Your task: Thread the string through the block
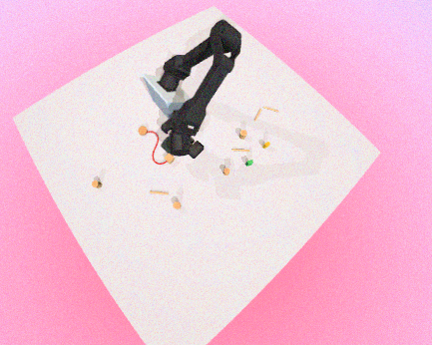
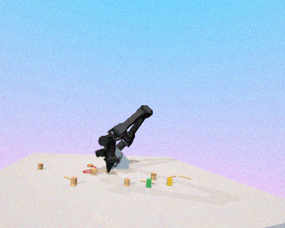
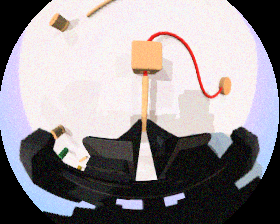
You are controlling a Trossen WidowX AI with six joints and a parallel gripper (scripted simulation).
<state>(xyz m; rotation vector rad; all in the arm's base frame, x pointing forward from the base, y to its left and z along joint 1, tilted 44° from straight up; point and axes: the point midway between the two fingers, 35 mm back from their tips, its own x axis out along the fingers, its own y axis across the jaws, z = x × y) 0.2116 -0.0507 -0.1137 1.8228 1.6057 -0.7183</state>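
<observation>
Now: the wooden block 80 mm to the right of my gripper tip and 10 mm above it. From my gripper tip the other things lie so: green piece (260 mm ahead, 130 mm to the left, 10 mm above); then thin wooden stick (40 mm to the right, 10 mm above); then round wooden button (190 mm behind, 70 mm to the right).
</observation>
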